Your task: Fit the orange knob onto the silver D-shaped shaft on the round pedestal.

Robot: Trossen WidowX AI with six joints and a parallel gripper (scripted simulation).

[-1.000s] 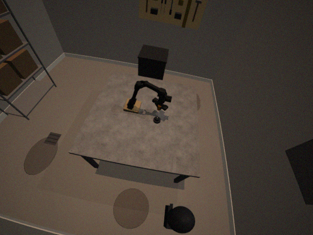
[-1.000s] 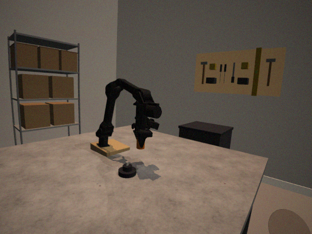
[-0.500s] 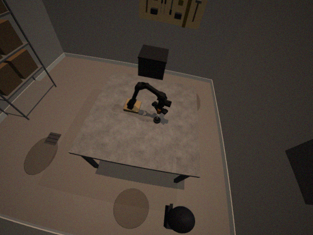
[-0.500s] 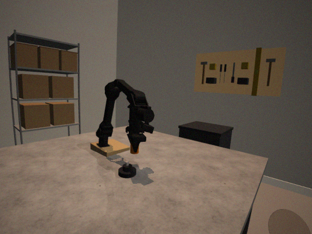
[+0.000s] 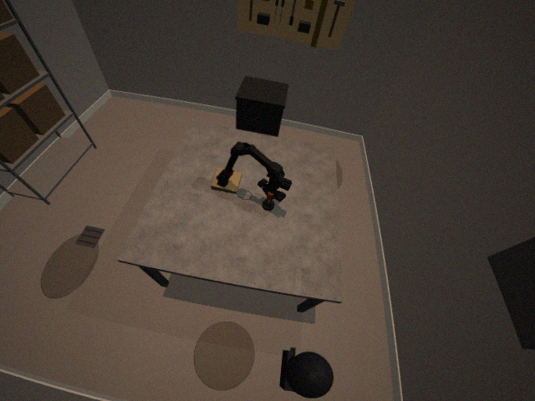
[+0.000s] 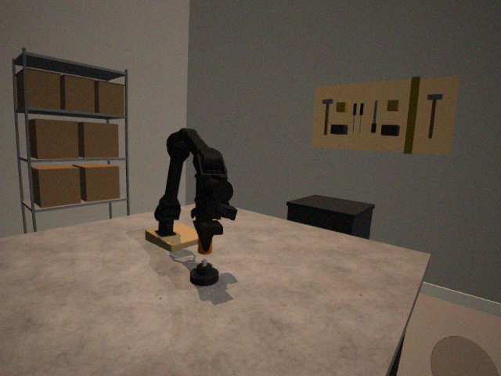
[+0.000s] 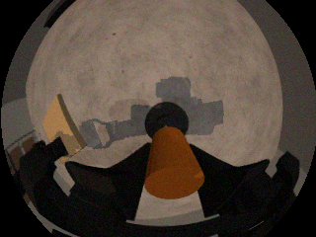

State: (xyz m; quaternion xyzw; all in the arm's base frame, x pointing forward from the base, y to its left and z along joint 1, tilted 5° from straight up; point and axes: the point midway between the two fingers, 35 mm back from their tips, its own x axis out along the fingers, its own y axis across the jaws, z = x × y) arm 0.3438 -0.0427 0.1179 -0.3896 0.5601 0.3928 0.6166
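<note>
The round black pedestal is 6 cm below my gripper tip. The rest, counted from my gripper tip: orange knob: 3 cm above.
</note>
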